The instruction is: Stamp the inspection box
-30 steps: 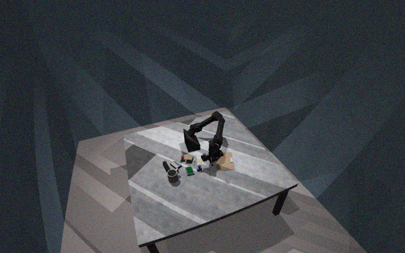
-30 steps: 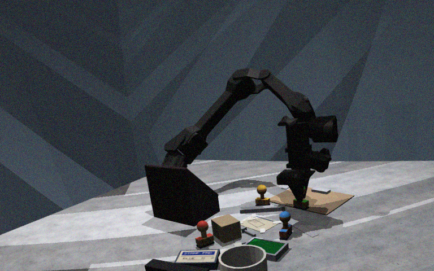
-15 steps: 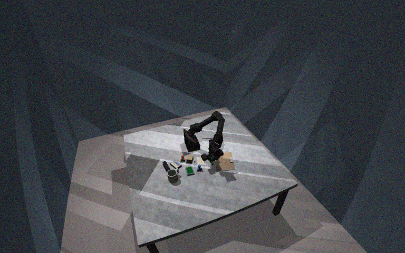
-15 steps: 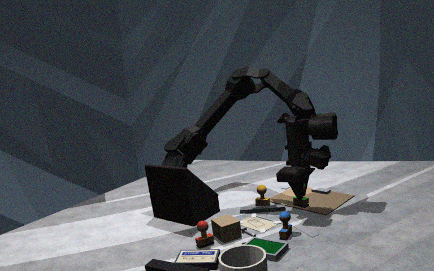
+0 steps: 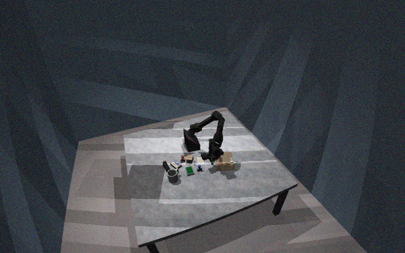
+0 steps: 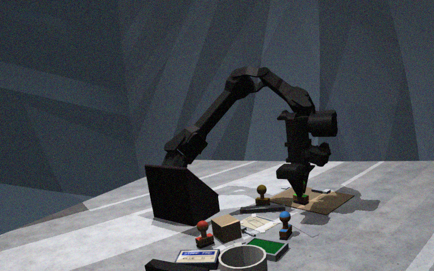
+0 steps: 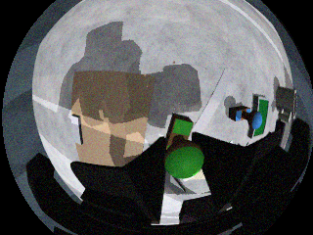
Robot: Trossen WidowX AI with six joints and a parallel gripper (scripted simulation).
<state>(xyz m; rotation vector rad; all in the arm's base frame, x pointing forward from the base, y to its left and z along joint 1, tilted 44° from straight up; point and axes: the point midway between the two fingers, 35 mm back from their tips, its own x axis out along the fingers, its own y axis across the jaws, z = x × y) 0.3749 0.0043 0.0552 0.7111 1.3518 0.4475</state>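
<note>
My gripper tip is 4 cm past the green ink pad, 20 cm to the left of it and 6 cm above it. Round my gripper tip: green-knobbed stamp (right at my gripper tip); then card (11 cm behind, 5 cm to the right, 6 cm below); then blue-knobbed stamp (1 cm behind, 12 cm to the right, 4 cm below).
</note>
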